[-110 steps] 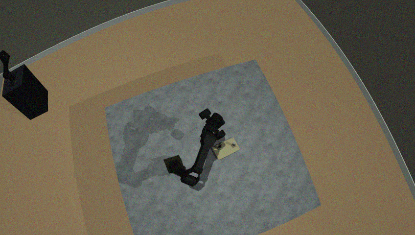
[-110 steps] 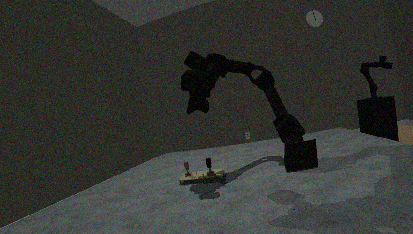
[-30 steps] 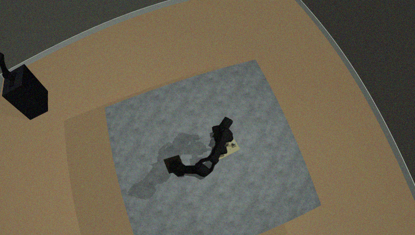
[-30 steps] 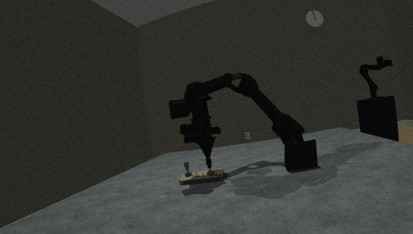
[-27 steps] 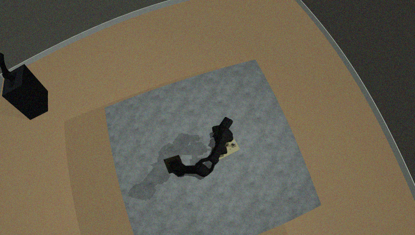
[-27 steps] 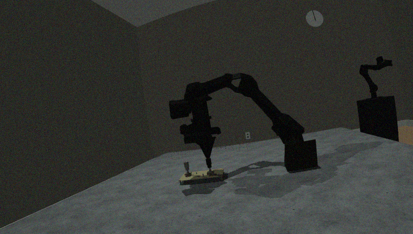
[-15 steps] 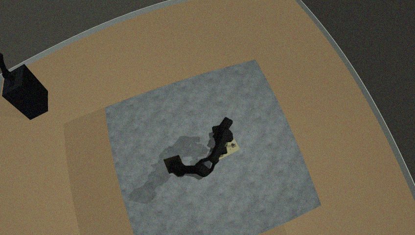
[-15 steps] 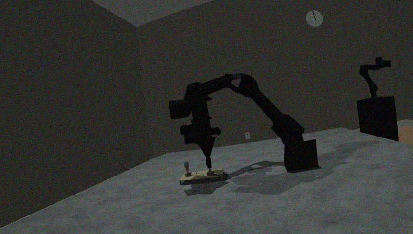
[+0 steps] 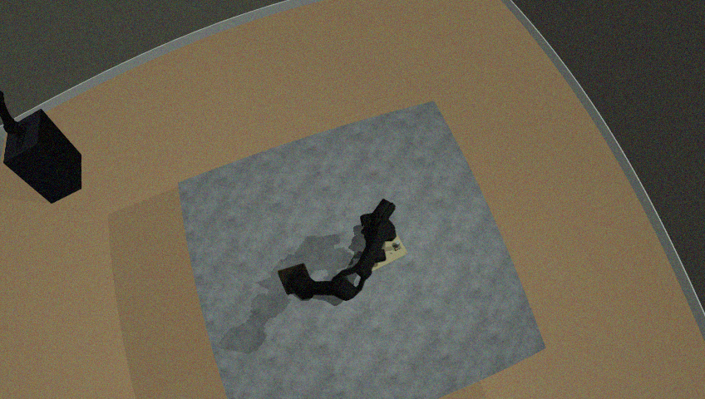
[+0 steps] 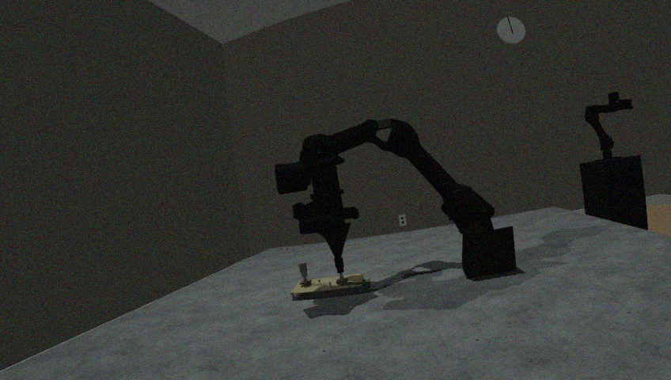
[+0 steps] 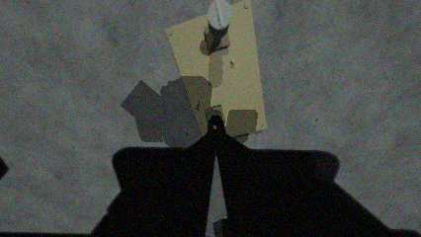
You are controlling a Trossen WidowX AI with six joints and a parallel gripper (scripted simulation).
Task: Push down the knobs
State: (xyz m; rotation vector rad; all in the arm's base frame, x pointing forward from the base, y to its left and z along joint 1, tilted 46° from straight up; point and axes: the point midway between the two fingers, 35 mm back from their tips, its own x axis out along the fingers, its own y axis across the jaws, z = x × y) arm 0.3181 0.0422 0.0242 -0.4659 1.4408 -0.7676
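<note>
My gripper tip is 1 cm above the dark knob. Also, from my gripper tip: light grey knob (9 cm ahead, 2 cm to the right, 2 cm below).
</note>
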